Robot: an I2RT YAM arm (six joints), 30 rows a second.
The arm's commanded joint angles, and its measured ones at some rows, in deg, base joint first. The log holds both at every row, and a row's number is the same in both.
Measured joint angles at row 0:
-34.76 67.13 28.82 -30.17 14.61 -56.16
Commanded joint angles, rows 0 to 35:
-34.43 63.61 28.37 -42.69 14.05 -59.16
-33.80 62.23 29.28 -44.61 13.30 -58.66
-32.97 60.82 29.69 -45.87 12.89 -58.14
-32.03 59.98 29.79 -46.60 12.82 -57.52
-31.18 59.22 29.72 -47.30 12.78 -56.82
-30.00 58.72 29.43 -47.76 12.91 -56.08
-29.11 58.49 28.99 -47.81 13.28 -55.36
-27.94 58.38 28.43 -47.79 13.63 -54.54
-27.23 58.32 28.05 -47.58 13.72 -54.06
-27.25 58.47 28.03 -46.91 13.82 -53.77
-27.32 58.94 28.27 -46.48 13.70 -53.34
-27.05 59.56 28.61 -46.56 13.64 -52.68
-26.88 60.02 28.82 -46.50 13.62 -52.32
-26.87 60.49 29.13 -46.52 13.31 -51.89
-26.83 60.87 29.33 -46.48 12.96 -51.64
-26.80 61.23 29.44 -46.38 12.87 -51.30
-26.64 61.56 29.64 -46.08 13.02 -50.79
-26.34 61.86 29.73 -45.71 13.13 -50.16
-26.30 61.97 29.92 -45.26 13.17 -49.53
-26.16 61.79 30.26 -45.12 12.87 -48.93
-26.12 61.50 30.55 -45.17 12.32 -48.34
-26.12 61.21 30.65 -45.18 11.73 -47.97
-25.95 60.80 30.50 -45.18 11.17 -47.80
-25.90 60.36 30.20 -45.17 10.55 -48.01
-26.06 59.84 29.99 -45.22 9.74 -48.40
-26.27 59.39 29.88 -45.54 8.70 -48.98
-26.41 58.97 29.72 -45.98 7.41 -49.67
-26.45 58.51 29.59 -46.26 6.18 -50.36
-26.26 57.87 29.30 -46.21 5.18 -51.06
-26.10 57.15 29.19 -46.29 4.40 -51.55
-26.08 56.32 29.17 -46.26 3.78 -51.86
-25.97 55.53 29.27 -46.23 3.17 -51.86
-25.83 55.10 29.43 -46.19 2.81 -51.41
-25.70 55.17 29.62 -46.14 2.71 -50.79
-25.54 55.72 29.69 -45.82 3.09 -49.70
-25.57 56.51 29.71 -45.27 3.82 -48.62
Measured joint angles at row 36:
-26.20 55.96 29.26 -46.04 5.87 -50.61
